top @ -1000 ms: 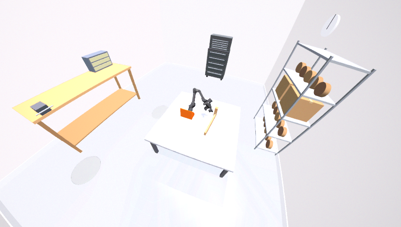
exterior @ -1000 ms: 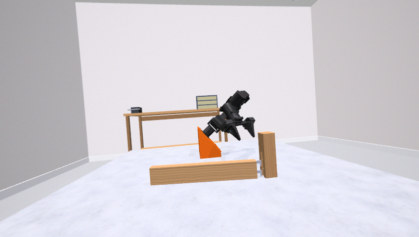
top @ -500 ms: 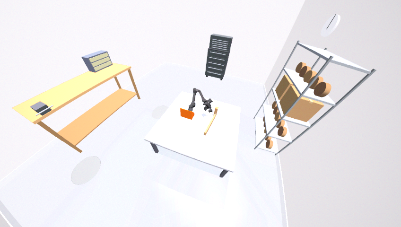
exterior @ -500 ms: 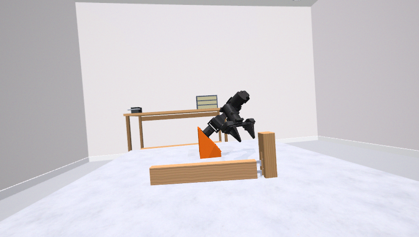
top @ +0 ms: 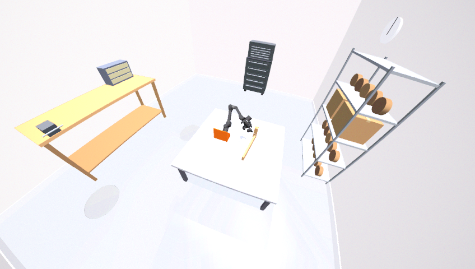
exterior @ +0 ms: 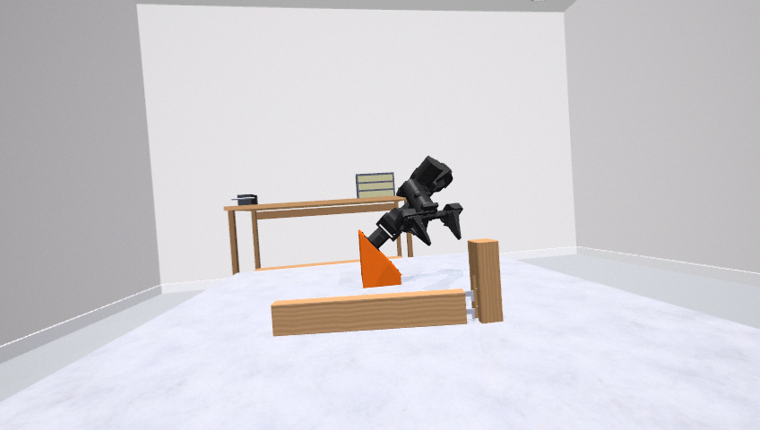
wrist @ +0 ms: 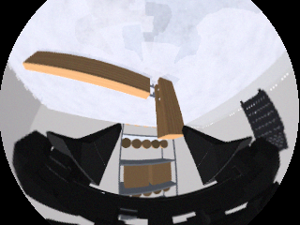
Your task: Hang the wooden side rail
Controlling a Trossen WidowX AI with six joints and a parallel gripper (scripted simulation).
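Now: the headboard post 50 mm ahead of my gripper tip, 70 mm to the left of it and 90 mm below it.
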